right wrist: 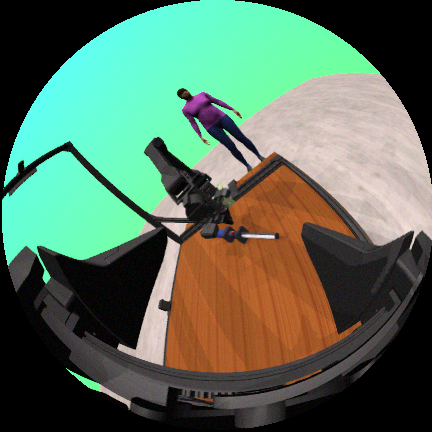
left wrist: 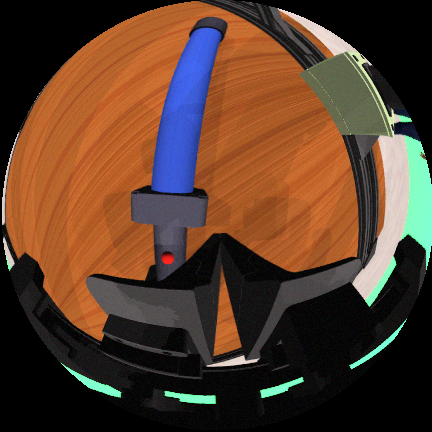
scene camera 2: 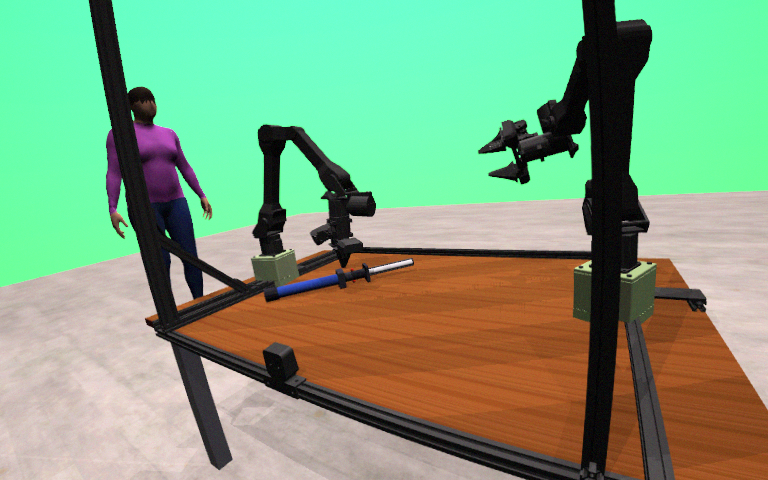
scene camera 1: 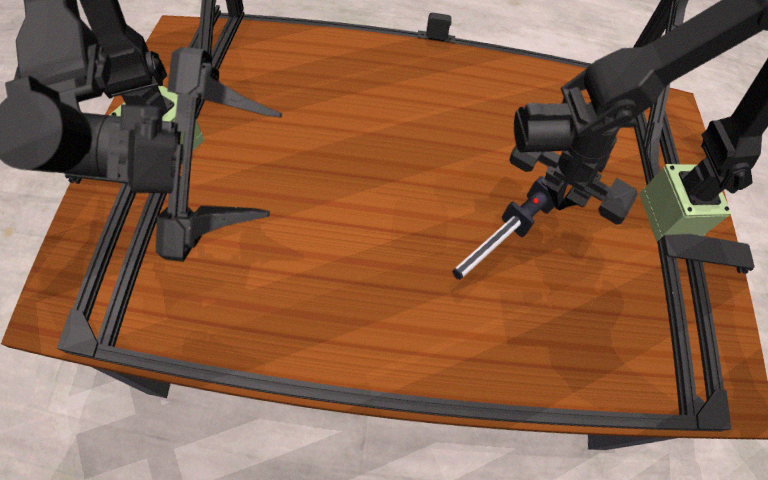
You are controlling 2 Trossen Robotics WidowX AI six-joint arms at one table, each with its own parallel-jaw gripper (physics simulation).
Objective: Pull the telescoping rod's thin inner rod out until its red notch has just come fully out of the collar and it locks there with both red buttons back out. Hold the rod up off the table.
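The telescoping rod lies on the table (scene camera 1: 339, 226) (scene camera 2: 481, 339). Its thick blue tube (scene camera 2: 308, 285) (left wrist: 177, 120) joins the dark collar (scene camera 2: 355, 275) (left wrist: 170, 237), which has a flange at each end. A red button (scene camera 1: 535, 200) (left wrist: 167, 258) stands out on the collar. The thin white inner rod (scene camera 1: 487, 247) (scene camera 2: 390, 266) (right wrist: 258, 236) has a dark stripe and black tip; no red notch shows on it. My left gripper (left wrist: 219, 239) (scene camera 2: 343, 264) is shut and empty, low beside the collar, covering its lower part in the left wrist view. My right gripper (scene camera 1: 274, 164) (scene camera 2: 485, 163) is open and empty, high above the table, far from the rod.
A black frame rail (scene camera 1: 362, 393) (scene camera 2: 419, 407) runs along the table edges. A small black box (scene camera 1: 438, 26) (scene camera 2: 280, 360) sits on one rail. Green arm bases (scene camera 2: 274, 267) (scene camera 1: 659, 212) stand at the sides. A person (scene camera 2: 161, 158) (right wrist: 205, 111) stands beyond the table.
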